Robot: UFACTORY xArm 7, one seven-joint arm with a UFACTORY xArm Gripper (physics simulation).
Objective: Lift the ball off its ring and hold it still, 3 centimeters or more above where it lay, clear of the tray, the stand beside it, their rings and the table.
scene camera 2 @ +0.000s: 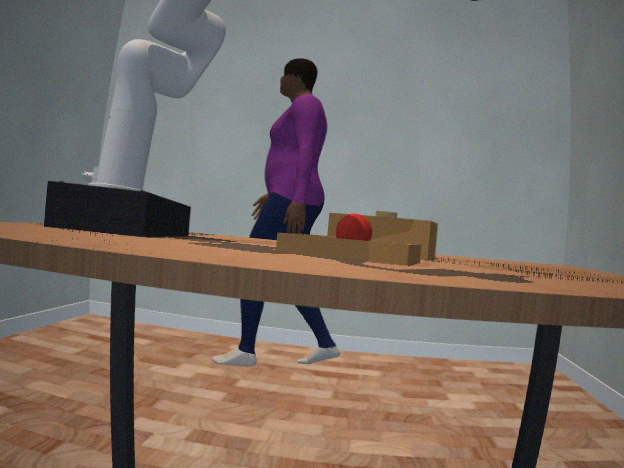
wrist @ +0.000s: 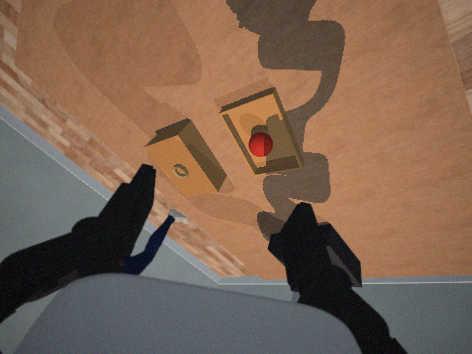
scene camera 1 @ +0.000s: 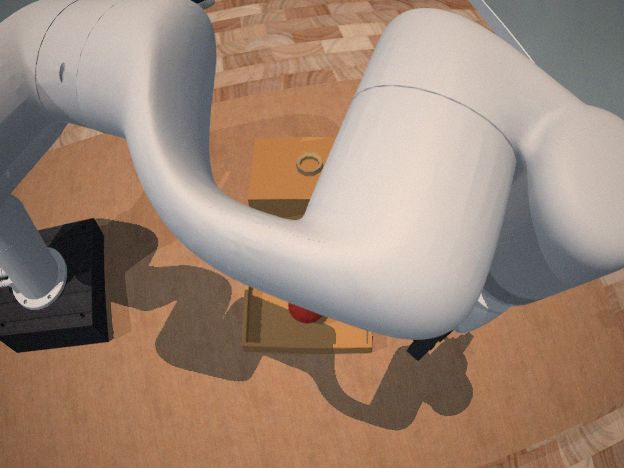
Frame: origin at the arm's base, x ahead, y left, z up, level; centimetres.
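Where they show: gripper, between the fingertips: [wrist: 224, 201]; arm's base, origin of its link: [scene camera 2: 118, 193] [scene camera 1: 39, 279].
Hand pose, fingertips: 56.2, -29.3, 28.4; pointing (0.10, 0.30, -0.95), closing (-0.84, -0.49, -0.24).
Things, the pixels of their top centre, and the offset from my fingertips, as dx, dy, dz. "spot": a spot on its surface instead.
- red ball, centre of its top: [scene camera 1: 306, 297] [scene camera 2: 355, 213] [wrist: 257, 151] -10.9, +16.2, -29.2
- shallow tan tray, centre of its top: [scene camera 1: 307, 308] [scene camera 2: 353, 238] [wrist: 261, 142] -10.9, +16.2, -33.0
- empty ring, a spot on its surface: [scene camera 1: 298, 164] [scene camera 2: 377, 212] spot: -6.5, +38.4, -27.8
The red ball [scene camera 1: 304, 313] [scene camera 2: 353, 227] [wrist: 260, 144] rests inside the shallow tan tray [scene camera 1: 307, 349] [scene camera 2: 322, 246] [wrist: 282, 164]; its ring is hidden under it. The taller tan stand [scene camera 1: 277, 171] [scene camera 2: 423, 236] [wrist: 195, 182] is beside the tray, with an empty ring [scene camera 1: 298, 164] [scene camera 2: 386, 214] [wrist: 174, 170] on top. My gripper [wrist: 224, 201] is open, its two black fingers wide apart with no object between them. It is high above the table, away from the ball. In scene camera 1 the arm hides most of the gripper and part of the tray and ball.
The white arm [scene camera 1: 403, 201] [scene camera 2: 126, 120] rises from a black base block [scene camera 1: 95, 282] [scene camera 2: 166, 216] on the wooden table [scene camera 1: 151, 413] [scene camera 2: 302, 282] [wrist: 400, 150]. A person in a purple top [scene camera 2: 297, 146] is behind the table. Arm shadows fall across the tray.
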